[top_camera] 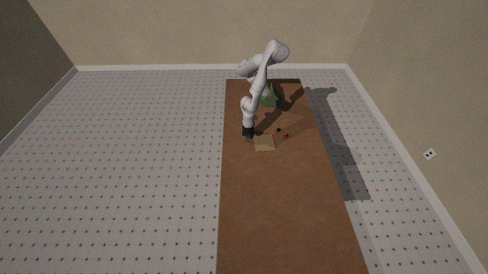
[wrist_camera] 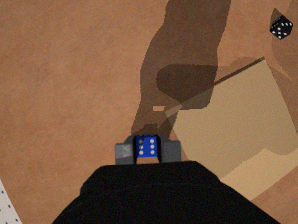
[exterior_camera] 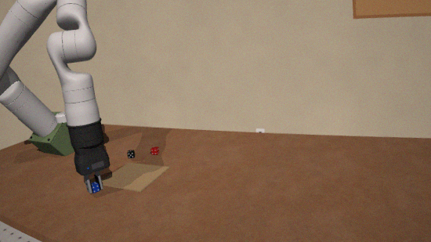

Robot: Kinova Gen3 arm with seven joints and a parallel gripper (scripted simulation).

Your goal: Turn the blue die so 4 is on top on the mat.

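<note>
The tan mat is 60 mm ahead of my hand, 100 mm to the left of it and 20 mm below it. From my hand the other things lie so: red die: 50 mm ahead, 260 mm to the left, 10 mm below; blue die: 10 mm below; black die: 20 mm behind, 220 mm to the left, 10 mm below.
</note>
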